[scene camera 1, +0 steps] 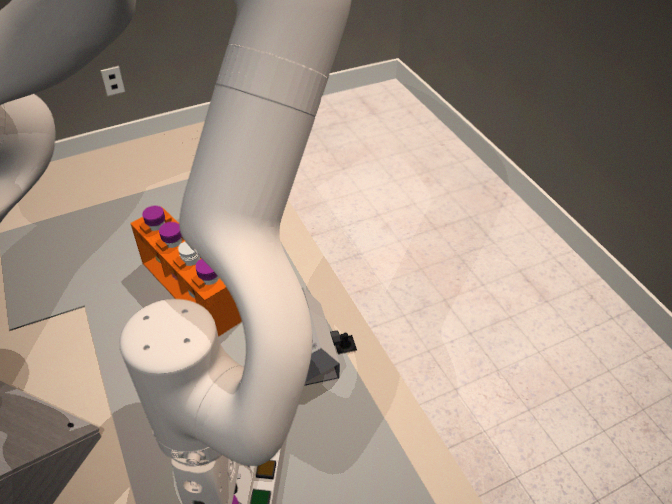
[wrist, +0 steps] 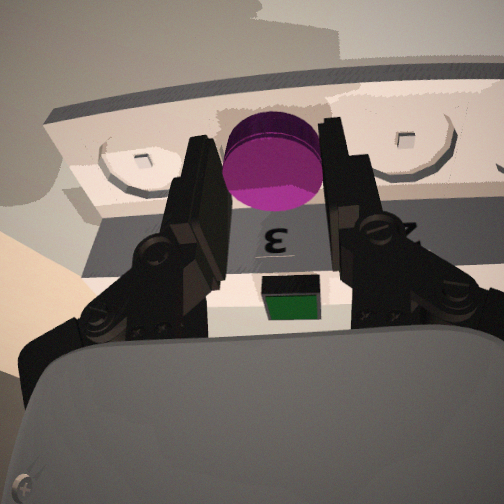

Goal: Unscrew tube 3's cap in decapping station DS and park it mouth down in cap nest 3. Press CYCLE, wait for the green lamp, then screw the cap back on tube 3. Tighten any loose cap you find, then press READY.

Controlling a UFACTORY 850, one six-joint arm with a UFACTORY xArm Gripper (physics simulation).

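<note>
The purple cap [wrist: 272, 165] is between my gripper's [wrist: 272, 172] two black fingers, which touch its sides. In the wrist view it is over the pale nest bar [wrist: 280, 125], directly behind the label "3" [wrist: 275, 240]; I cannot tell whether it rests in the nest. In the scene view the orange decapping station [scene camera 1: 181, 271] holds several tubes; three have purple caps, and the third tube [scene camera 1: 188, 252] shows a white open top. My arm [scene camera 1: 244, 260] hides the gripper there.
Empty round nests with square pegs lie left [wrist: 142, 162] and right [wrist: 407, 142] of the cap. A green square [wrist: 292, 306] sits in front of label 3. A small black object [scene camera 1: 343, 341] and a dark wedge [scene camera 1: 322, 367] stand near the mat's right edge.
</note>
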